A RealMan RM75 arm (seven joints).
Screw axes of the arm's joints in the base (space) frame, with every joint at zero. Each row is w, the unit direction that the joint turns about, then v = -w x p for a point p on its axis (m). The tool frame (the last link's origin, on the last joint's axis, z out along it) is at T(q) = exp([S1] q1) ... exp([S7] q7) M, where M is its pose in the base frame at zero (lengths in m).
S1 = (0, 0, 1, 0, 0, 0)
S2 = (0, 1, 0, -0.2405, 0, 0)
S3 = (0, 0, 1, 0, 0, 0)
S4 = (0, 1, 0, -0.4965, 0, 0)
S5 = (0, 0, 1, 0, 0, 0)
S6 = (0, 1, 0, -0.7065, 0, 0)
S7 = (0, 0, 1, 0, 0, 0)
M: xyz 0 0 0.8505 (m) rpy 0 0 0 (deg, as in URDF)
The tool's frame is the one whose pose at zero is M.
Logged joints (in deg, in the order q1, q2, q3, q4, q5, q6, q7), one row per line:
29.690, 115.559, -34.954, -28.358, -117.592, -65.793, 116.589
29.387, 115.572, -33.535, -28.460, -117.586, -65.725, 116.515
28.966, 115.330, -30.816, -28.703, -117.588, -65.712, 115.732
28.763, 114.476, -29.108, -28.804, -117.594, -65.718, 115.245
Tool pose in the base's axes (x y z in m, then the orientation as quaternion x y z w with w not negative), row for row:
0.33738, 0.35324, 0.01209, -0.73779, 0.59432, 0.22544, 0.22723
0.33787, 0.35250, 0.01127, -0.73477, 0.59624, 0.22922, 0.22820
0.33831, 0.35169, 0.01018, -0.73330, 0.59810, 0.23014, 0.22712
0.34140, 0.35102, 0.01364, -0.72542, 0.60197, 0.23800, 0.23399
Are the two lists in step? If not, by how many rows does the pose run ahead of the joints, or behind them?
The pose runs 2 rows behind the joints: the pose in row i belongs to the joints in row i - 2.
